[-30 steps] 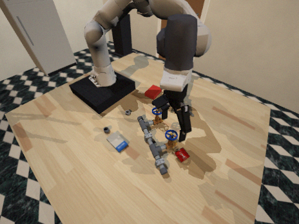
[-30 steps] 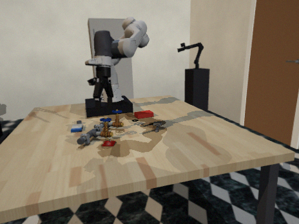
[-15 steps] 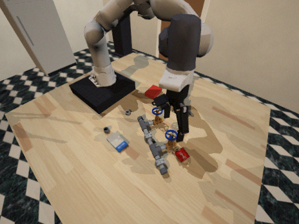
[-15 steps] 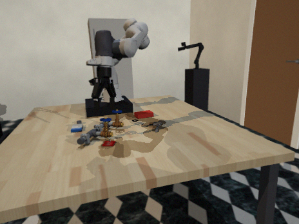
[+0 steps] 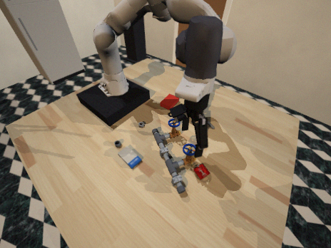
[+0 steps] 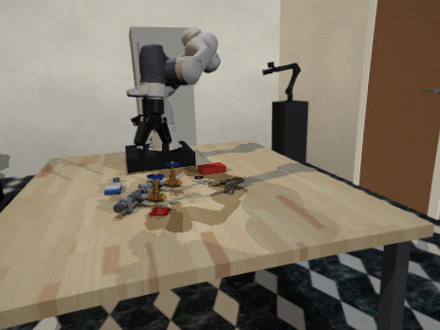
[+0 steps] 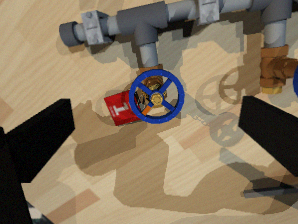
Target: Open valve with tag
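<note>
Right now the red tag is 8 cm ahead of my hand and 16 cm below it. From my hand the other things lie so: red block 31 cm behind, 31 cm to the left, 15 cm below; grey tool 6 cm behind, 32 cm to the left, 16 cm below; blue card 23 cm behind, 16 cm to the right, 16 cm below.
</note>
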